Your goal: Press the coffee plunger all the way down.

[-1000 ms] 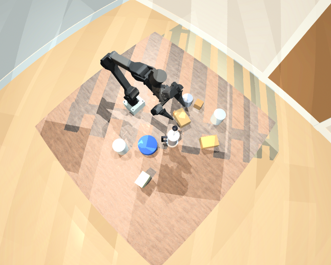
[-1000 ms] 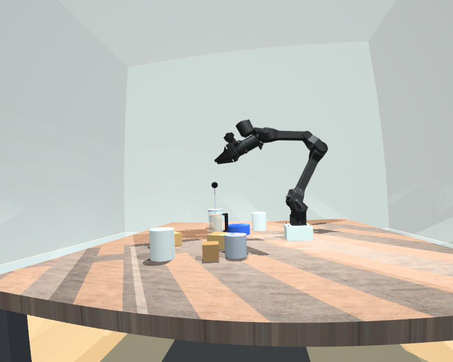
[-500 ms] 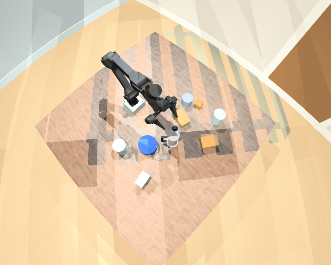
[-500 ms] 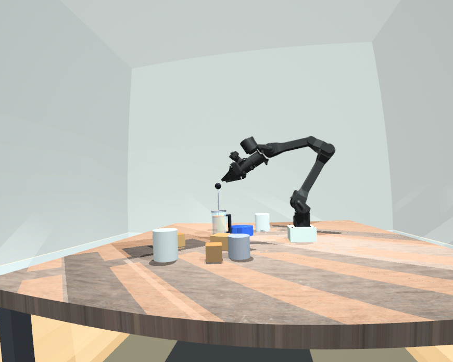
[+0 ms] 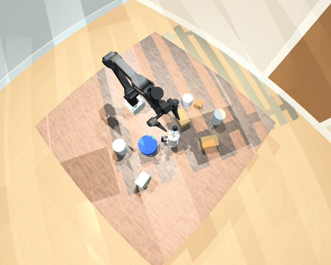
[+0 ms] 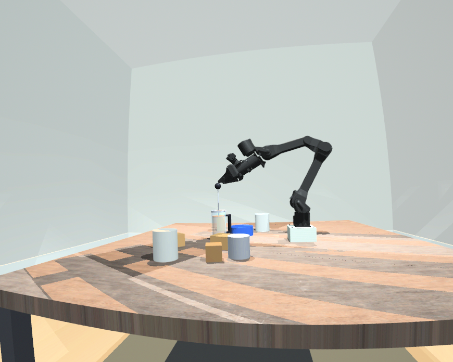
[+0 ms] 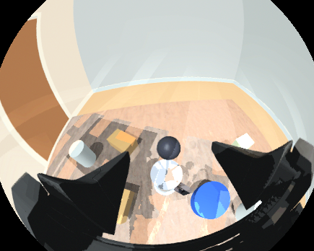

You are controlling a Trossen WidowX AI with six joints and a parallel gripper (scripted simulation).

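The coffee press lies 10 mm to the right of my gripper tip and 140 mm below it. From my gripper tip the other things lie so: small orange cube 40 mm behind, 320 mm to the left, 240 mm below.
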